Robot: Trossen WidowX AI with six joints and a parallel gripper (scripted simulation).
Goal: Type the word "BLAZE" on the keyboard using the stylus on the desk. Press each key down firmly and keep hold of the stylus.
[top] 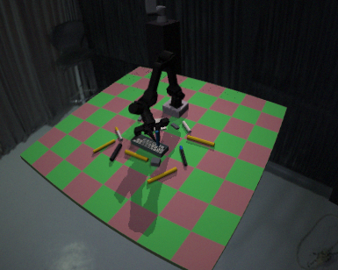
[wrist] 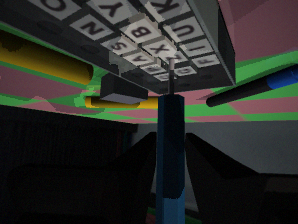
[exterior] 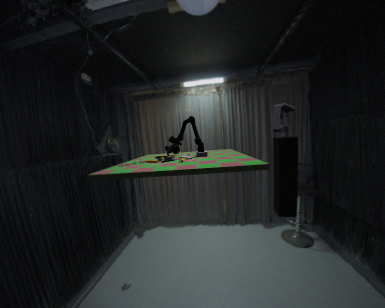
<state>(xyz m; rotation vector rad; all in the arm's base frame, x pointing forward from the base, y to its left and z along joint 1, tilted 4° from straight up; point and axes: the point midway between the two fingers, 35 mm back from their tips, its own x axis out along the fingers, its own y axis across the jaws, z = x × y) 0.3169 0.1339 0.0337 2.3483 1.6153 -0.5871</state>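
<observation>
Now: gripper tip 80 mm short of the grey block, 60 mm above it and 50 mm to the right of it. The rest, counted from my gripper tip: blue stylus: 10 mm below; stylus tip: 50 mm below; blue-tipped pen: 100 mm to the left, 70 mm behind, 60 mm below.
</observation>
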